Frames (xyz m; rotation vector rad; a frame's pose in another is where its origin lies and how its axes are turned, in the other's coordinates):
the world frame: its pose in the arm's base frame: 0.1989 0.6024 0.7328 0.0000 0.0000 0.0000
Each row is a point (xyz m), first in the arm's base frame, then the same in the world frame.
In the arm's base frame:
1: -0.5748 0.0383 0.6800
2: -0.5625 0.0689 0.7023
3: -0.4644 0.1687 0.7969
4: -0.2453 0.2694 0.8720
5: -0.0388 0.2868 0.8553
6: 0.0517 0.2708 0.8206
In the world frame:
1: -0.7737 -0.5641 -0.0528
2: -0.7614 -0.5335 -0.0305
3: -0.6633 -0.4337 0.0641
4: -0.4442 -0.3330 0.1392
5: -0.2377 -0.3156 0.1225
6: -0.1472 -0.3316 0.0878

